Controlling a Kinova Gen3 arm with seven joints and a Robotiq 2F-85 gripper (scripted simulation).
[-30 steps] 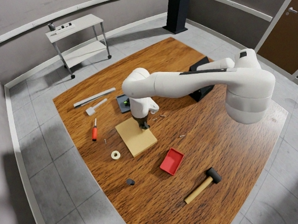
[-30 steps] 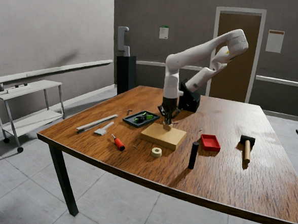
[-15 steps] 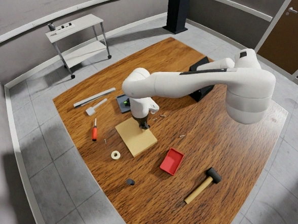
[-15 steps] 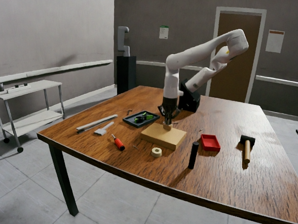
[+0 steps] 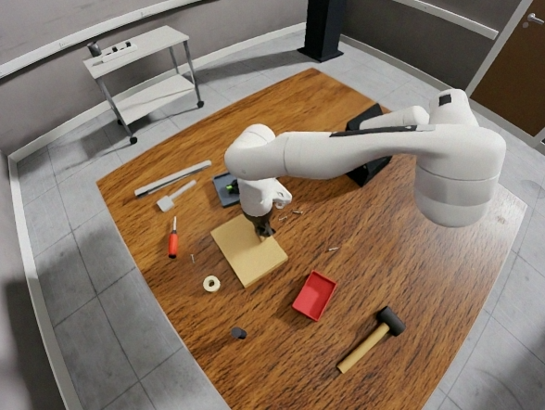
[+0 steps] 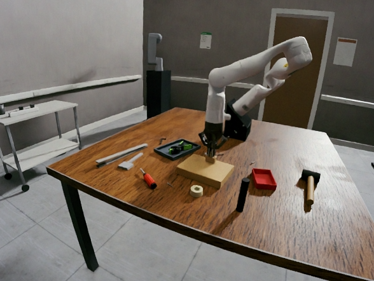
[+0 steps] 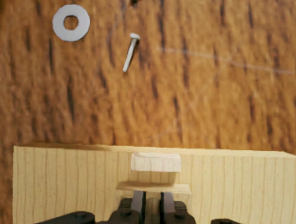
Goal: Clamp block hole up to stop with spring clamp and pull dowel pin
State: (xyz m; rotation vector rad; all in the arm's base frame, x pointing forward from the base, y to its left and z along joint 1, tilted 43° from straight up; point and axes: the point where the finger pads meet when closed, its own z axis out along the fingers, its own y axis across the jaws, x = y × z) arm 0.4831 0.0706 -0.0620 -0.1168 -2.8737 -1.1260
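Now: the pale dowel pin 20 mm below my hand. Also, from my hand: wooden block: 30 mm below; bench board: 50 mm below, 40 mm ahead; grey tray: 210 mm to the right, 90 mm behind, 70 mm below.
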